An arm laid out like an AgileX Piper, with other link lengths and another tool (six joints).
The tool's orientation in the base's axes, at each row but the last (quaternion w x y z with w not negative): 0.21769, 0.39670, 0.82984, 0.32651; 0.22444, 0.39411, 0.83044, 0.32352; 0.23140, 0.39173, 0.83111, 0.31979; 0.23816, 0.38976, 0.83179, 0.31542; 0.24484, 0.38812, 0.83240, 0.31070; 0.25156, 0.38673, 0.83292, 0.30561; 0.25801, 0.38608, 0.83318, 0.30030
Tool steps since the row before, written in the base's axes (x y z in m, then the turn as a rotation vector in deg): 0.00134, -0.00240, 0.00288, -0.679, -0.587, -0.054; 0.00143, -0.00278, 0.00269, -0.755, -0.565, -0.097; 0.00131, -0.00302, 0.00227, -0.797, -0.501, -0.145; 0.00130, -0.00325, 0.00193, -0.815, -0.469, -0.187; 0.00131, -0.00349, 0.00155, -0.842, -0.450, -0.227; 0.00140, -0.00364, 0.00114, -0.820, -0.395, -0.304; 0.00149, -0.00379, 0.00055, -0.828, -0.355, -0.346
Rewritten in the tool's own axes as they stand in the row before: -0.00301, 0.00162, -0.00205, -0.063, -0.666, -0.601; -0.00338, 0.00132, -0.00196, 0.004, -0.725, -0.611; -0.00349, 0.00080, -0.00179, 0.086, -0.749, -0.582; -0.00364, 0.00040, -0.00159, 0.128, -0.772, -0.554; -0.00380, -0.00002, -0.00136, 0.166, -0.804, -0.538; -0.00392, -0.00038, -0.00101, 0.211, -0.819, -0.453; -0.00398, -0.00086, -0.00053, 0.256, -0.832, -0.417
